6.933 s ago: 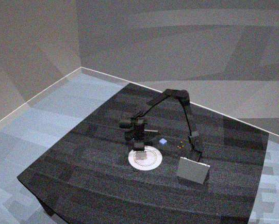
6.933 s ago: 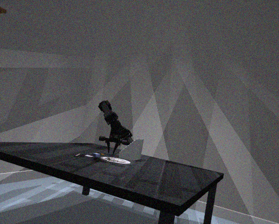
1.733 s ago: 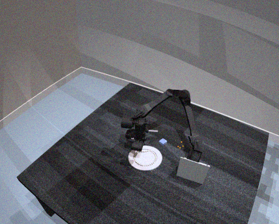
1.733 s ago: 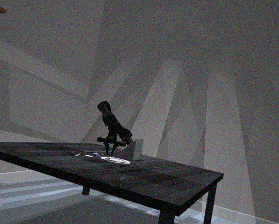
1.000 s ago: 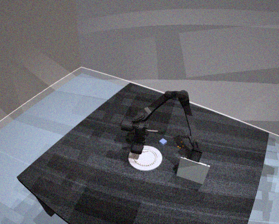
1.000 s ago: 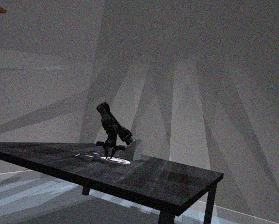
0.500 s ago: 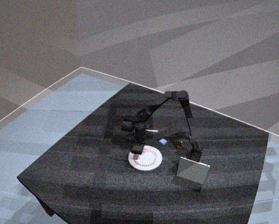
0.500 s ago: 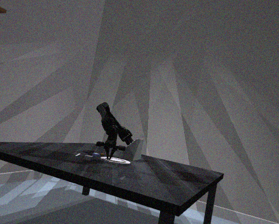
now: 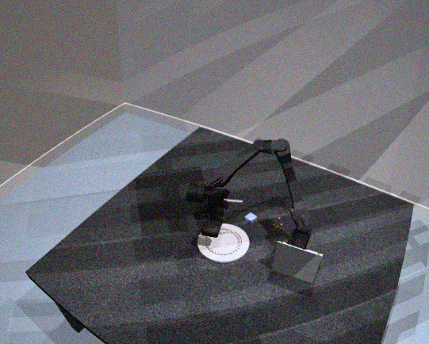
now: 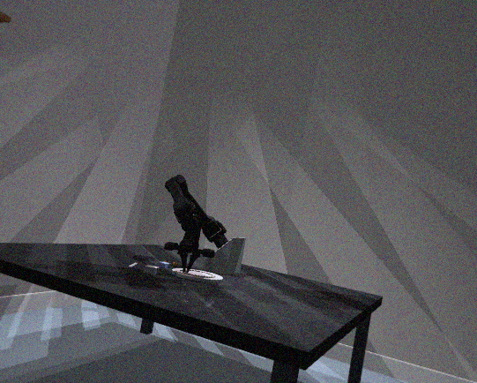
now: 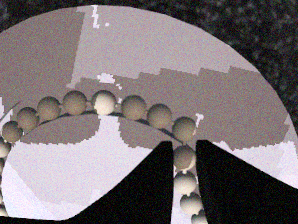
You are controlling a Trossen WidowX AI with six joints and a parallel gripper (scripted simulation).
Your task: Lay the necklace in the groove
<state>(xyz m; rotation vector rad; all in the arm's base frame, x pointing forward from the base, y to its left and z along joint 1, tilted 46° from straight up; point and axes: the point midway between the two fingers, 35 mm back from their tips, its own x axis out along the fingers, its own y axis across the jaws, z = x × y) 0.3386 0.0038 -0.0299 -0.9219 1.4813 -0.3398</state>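
Now: gripper tip 50 mm past the round white bead board, 20 mm to the right of it and 10 mm above it. Also, from my gripper tip: small white block 110 mm ahead, 80 mm to the right; small blue cube 70 mm behind, 150 mm to the right, 10 mm below; thin white stick 60 mm ahead, 200 mm to the right, 10 mm below.
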